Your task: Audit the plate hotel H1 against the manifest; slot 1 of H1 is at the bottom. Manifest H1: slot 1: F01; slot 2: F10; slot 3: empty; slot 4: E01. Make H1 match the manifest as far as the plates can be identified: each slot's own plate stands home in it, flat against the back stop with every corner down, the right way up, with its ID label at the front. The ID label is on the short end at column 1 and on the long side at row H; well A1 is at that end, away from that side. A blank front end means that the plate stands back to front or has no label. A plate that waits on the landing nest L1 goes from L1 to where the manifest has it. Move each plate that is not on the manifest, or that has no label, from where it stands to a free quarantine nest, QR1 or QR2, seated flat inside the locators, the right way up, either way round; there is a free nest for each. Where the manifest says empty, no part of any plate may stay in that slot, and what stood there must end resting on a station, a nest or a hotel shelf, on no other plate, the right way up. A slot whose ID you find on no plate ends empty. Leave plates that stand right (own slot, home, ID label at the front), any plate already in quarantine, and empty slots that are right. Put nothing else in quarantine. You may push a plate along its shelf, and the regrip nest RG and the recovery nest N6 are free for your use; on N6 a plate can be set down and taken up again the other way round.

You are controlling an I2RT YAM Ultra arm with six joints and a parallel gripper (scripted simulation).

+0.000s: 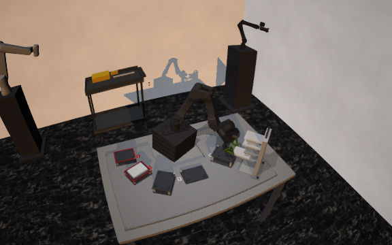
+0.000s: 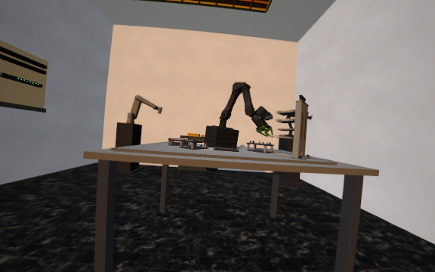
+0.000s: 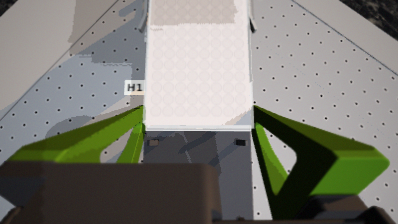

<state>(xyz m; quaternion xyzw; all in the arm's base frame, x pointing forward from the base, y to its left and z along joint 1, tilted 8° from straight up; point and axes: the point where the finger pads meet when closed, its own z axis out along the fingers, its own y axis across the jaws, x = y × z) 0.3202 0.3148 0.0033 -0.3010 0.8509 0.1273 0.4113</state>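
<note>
Right now my hand is 40 mm short of the white plate and 30 mm to the right of it. From my hand the other things lie so: A1 mark (150 mm behind, 60 mm below, 50 mm to the right); dark regrip nest (70 mm below, 60 mm behind, 40 mm to the right); H1 tag (120 mm below, 110 mm to the left, 10 mm behind).
</note>
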